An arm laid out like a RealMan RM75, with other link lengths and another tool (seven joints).
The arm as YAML. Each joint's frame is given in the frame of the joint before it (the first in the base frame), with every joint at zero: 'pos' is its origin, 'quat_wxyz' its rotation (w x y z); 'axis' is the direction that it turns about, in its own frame. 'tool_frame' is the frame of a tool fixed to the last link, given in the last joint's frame.
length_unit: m
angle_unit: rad
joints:
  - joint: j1
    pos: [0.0, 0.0, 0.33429]
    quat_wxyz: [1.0, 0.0, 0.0, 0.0]
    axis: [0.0, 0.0, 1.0]
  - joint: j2
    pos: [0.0, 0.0, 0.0]
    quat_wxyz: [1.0, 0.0, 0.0, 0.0]
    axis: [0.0, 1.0, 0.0]
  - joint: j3
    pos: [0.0, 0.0, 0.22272]
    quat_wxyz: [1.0, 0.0, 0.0, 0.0]
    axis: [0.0, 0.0, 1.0]
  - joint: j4
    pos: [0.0, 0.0, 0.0]
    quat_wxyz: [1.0, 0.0, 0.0, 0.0]
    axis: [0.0, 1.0, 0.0]
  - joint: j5
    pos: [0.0, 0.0, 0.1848]
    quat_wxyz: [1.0, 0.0, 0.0, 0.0]
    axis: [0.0, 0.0, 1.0]
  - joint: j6
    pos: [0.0, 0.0, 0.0]
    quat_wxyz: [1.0, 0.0, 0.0, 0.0]
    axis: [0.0, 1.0, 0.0]
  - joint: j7
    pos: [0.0, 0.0, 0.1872]
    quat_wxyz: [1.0, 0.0, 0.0, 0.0]
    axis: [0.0, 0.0, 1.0]
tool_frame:
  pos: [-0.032, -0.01, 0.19]
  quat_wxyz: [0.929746, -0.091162, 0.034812, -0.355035]
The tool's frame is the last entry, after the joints.
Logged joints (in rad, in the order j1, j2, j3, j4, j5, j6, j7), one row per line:
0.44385 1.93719 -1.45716 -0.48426 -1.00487 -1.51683 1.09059
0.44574 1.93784 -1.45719 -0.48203 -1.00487 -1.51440 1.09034
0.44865 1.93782 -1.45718 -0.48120 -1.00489 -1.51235 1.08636
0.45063 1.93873 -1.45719 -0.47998 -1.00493 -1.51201 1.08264
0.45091 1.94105 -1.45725 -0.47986 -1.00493 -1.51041 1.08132
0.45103 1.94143 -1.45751 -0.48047 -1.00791 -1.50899 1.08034
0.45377 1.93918 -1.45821 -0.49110 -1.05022 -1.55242 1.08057
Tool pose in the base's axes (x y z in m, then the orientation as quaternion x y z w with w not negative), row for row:
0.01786 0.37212 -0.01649 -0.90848 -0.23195 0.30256 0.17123
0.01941 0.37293 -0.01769 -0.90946 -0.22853 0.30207 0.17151
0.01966 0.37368 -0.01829 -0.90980 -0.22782 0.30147 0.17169
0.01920 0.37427 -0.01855 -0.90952 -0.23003 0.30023 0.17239
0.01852 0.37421 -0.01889 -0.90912 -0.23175 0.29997 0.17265
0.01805 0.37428 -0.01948 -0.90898 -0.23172 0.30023 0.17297
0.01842 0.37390 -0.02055 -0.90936 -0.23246 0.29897 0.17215
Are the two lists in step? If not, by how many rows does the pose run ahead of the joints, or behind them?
The pose runs 1 row behind the joints: the pose in row i belongs to the joints in row i - 1.
